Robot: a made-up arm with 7 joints. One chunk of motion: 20 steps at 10 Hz.
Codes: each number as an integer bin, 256 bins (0 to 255) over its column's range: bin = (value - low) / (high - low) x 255, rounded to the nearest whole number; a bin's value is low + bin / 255 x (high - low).
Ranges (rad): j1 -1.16..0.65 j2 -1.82..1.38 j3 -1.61..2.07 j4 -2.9..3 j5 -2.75..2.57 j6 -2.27..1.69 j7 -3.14..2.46
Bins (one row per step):
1: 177 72 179 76 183 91 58
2: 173 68 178 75 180 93 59
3: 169 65 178 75 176 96 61
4: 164 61 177 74 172 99 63
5: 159 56 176 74 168 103 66
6: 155 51 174 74 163 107 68
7: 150 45 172 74 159 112 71
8: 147 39 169 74 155 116 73
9: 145 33 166 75 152 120 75
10: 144 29 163 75 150 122 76
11: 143 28 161 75 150 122 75
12: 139 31 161 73 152 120 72
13: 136 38 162 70 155 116 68
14: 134 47 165 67 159 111 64
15: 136 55 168 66 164 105 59
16: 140 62 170 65 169 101 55
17: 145 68 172 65 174 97 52
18: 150 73 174 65 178 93 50
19: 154 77 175 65 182 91 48
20: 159 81 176 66 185 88 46
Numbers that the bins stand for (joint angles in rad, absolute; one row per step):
1: 0.0964 -0.9165 0.9732 -1.1416 1.0679 -0.8568 -1.8663
2: 0.0680 -0.9667 0.9588 -1.1647 1.0053 -0.8258 -1.8443
3: 0.0396 -1.0043 0.9588 -1.1647 0.9218 -0.7792 -1.8004
4: 0.0041 -1.0545 0.9444 -1.1878 0.8384 -0.7326 -1.7565
5: -0.0314 -1.1173 0.9299 -1.1878 0.7549 -0.6705 -1.6906
6: -0.0598 -1.1800 0.9011 -1.1878 0.6506 -0.6084 -1.6467
7: -0.0953 -1.2553 0.8722 -1.1878 0.5672 -0.5307 -1.5808
8: -0.1166 -1.3306 0.8289 -1.1878 0.4837 -0.4686 -1.5369
9: -0.1308 -1.4059 0.7856 -1.1647 0.4211 -0.4065 -1.4929
10: -0.1379 -1.4561 0.7423 -1.1647 0.3794 -0.3754 -1.4710
11: -0.1450 -1.4686 0.7135 -1.1647 0.3794 -0.3754 -1.4929
12: -0.1734 -1.4310 0.7135 -1.2110 0.4211 -0.4065 -1.5588
13: -0.1947 -1.3431 0.7279 -1.2804 0.4837 -0.4686 -1.6467
14: -0.2089 -1.2302 0.7712 -1.3498 0.5672 -0.5462 -1.7345
15: -0.1947 -1.1298 0.8145 -1.3729 0.6715 -0.6394 -1.8443
16: -0.1663 -1.0420 0.8433 -1.3961 0.7758 -0.7015 -1.9322
17: -0.1308 -0.9667 0.8722 -1.3961 0.8801 -0.7636 -1.9980
18: -0.0953 -0.9039 0.9011 -1.3961 0.9636 -0.8258 -2.0420
19: -0.0669 -0.8537 0.9155 -1.3961 1.0470 -0.8568 -2.0859
20: -0.0314 -0.8035 0.9299 -1.3729 1.1096 -0.9034 -2.1298

